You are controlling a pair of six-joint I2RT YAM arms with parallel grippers.
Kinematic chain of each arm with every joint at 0, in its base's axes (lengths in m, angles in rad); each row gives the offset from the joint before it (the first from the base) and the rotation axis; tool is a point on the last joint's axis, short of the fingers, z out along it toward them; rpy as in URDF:
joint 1: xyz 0 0 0.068 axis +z
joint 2: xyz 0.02 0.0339 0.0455 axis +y
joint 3: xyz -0.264 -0.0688 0 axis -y
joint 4: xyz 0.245 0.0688 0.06 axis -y
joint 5: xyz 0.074 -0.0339 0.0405 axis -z
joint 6: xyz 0.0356 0 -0.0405 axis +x
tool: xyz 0 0 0 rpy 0 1.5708 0
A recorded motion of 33 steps. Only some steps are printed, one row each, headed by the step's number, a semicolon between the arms.
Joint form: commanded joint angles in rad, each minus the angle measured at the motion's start. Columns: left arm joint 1, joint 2, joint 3, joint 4, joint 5, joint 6; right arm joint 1, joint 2, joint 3, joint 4, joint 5, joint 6.
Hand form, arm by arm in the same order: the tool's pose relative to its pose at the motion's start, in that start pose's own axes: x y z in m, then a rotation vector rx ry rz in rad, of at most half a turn. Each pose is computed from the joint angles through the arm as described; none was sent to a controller.
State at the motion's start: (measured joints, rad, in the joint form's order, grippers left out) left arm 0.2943 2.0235 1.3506 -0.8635 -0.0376 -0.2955; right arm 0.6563 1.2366 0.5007 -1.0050 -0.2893 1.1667
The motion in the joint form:
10: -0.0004 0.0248 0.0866 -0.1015 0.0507 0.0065; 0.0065 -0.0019 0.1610 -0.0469 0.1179 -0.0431
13: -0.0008 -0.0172 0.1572 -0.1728 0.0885 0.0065; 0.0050 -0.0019 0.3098 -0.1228 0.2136 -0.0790
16: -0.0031 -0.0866 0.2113 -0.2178 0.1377 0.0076; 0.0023 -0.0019 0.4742 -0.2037 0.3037 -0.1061
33: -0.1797 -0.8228 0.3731 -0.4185 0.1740 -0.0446; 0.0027 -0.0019 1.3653 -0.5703 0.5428 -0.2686
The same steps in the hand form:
10: -0.0072 -0.0038 -0.0111 0.0371 0.0526 0.0074; -0.0010 0.0236 -0.0386 -0.0527 -0.1540 -0.0758
13: -0.0114 -0.0054 -0.0430 0.0852 0.0240 0.0073; 0.0015 0.0369 -0.0762 -0.0758 -0.2723 -0.1177
16: -0.0101 -0.0062 -0.0816 0.1550 -0.0370 0.0132; 0.0072 0.0460 -0.1187 -0.1096 -0.3906 -0.1444
33: 0.1751 0.0251 -0.3306 0.4680 -0.6538 0.1644; 0.0838 -0.0017 -0.3221 -0.4305 -0.8564 -0.2650

